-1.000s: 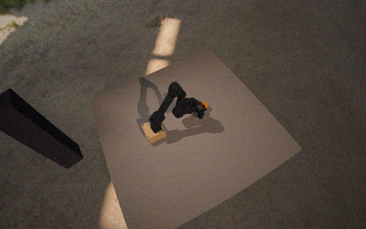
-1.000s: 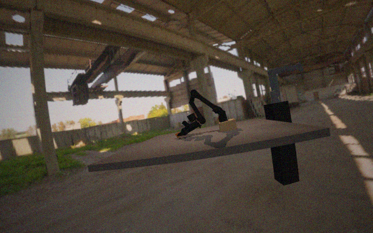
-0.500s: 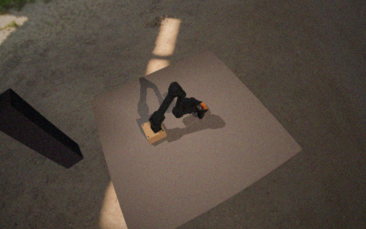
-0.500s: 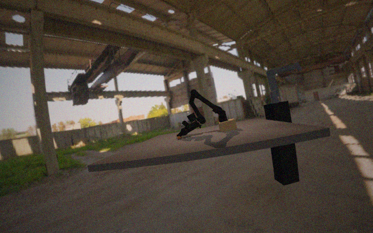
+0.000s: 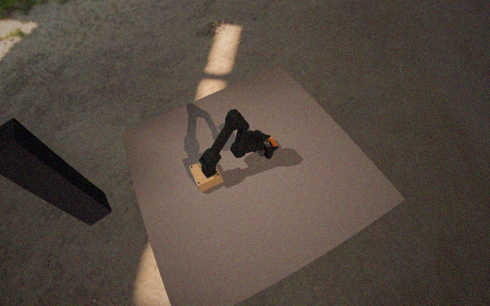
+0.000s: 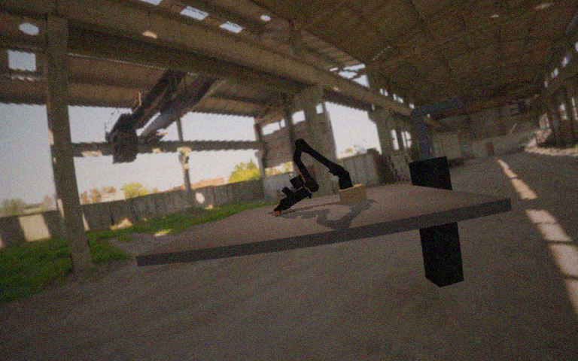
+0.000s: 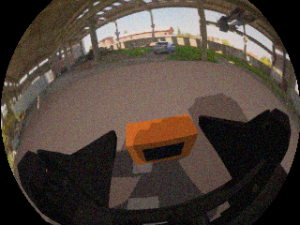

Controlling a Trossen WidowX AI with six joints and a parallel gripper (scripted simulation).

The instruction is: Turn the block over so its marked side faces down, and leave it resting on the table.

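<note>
Right now the orange block is 2 cm behind my gripper tip and 1 cm below it.
</note>
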